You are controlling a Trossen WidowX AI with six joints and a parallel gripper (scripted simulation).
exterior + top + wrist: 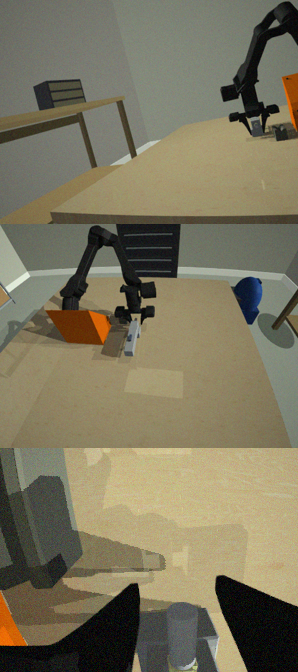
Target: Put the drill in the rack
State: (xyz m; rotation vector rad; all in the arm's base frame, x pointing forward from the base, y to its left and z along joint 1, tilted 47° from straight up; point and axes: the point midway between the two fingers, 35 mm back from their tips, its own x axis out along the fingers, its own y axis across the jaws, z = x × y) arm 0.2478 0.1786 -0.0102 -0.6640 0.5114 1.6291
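The drill lies 6 cm to the right of my gripper tip, 3 cm above it and 1 cm ahead of it. Round my gripper tip: dark blue key (15 cm to the right, 4 cm above, 2 cm ahead); rack (8 cm behind, 4 cm to the left); long light grey block (11 cm to the right, 3 cm above, 1 cm ahead).
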